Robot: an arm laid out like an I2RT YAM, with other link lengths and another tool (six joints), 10 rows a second.
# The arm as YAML. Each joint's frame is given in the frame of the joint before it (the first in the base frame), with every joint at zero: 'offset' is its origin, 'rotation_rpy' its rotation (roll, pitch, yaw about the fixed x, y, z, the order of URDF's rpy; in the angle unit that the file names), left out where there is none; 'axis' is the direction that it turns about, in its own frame. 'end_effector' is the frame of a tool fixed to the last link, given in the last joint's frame.
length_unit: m
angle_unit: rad
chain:
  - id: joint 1
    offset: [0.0, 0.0, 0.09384]
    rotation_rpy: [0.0, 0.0, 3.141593]
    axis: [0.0, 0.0, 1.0]
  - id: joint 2
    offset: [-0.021, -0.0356, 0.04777]
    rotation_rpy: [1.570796, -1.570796, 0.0]
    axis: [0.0, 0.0, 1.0]
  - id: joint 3
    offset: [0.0, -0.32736, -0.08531]
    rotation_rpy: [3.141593, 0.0, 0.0]
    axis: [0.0, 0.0, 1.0]
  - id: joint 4
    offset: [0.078, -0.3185, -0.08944]
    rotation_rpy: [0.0, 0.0, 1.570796]
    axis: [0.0, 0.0, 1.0]
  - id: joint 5
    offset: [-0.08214, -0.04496, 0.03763]
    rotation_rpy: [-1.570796, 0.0, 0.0]
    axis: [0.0, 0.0, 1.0]
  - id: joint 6
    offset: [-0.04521, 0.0, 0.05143]
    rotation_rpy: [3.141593, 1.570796, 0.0]
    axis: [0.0, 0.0, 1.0]
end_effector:
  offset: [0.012, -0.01, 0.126]
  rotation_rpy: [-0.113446, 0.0, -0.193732]
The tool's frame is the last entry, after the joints.
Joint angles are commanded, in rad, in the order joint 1, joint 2, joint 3, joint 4, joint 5, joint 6. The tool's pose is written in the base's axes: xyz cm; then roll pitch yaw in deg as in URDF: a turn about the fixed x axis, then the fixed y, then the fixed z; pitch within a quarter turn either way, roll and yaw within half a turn. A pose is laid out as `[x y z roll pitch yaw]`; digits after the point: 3 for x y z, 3 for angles.
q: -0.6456 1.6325 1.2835 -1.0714 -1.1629 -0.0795
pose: [41.216 -10.566 29.499 -121.699 -22.904 -30.317]
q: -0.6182 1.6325 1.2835 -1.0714 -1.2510 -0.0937
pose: [41.562 -8.929 30.938 -116.422 -24.190 -29.813]
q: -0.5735 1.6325 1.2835 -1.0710 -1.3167 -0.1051
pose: [41.909 -6.757 32.036 -112.437 -25.169 -28.169]
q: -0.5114 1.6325 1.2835 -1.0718 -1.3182 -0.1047
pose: [42.239 -4.133 32.059 -112.337 -25.108 -24.646]
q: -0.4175 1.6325 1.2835 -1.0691 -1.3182 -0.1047
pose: [42.468 -0.167 32.065 -112.351 -25.262 -19.260]
